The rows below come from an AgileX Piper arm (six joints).
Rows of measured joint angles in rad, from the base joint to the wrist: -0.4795, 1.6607, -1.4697, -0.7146, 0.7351, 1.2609; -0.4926, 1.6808, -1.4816, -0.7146, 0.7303, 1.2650; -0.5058, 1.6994, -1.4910, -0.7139, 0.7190, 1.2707; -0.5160, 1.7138, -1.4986, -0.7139, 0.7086, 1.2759; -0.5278, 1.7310, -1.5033, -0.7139, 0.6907, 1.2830; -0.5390, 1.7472, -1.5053, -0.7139, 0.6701, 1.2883; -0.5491, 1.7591, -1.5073, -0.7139, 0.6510, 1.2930; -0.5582, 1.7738, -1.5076, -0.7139, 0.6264, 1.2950; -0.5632, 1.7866, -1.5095, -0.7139, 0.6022, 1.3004; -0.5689, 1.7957, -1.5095, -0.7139, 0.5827, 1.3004; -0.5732, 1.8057, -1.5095, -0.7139, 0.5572, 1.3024; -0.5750, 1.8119, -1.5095, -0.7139, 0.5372, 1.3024; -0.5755, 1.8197, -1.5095, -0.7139, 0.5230, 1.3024; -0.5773, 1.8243, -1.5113, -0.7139, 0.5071, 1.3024
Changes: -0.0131, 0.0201, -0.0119, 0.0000, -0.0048, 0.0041; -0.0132, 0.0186, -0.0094, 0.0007, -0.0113, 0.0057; -0.0102, 0.0144, -0.0076, 0.0000, -0.0104, 0.0052; -0.0118, 0.0172, -0.0047, 0.0000, -0.0179, 0.0071; -0.0112, 0.0162, -0.0020, 0.0000, -0.0206, 0.0053; -0.0101, 0.0119, -0.0020, 0.0000, -0.0191, 0.0047; -0.0091, 0.0147, -0.0003, 0.0000, -0.0246, 0.0020; -0.0050, 0.0128, -0.0019, 0.0000, -0.0242, 0.0054; -0.0057, 0.0091, 0.0000, 0.0000, -0.0195, 0.0000; -0.0043, 0.0100, 0.0000, 0.0000, -0.0255, 0.0020; -0.0018, 0.0062, 0.0000, 0.0000, -0.0200, 0.0000; -0.0005, 0.0078, 0.0000, 0.0000, -0.0142, 0.0000; -0.0018, 0.0046, -0.0018, 0.0000, -0.0159, 0.0000
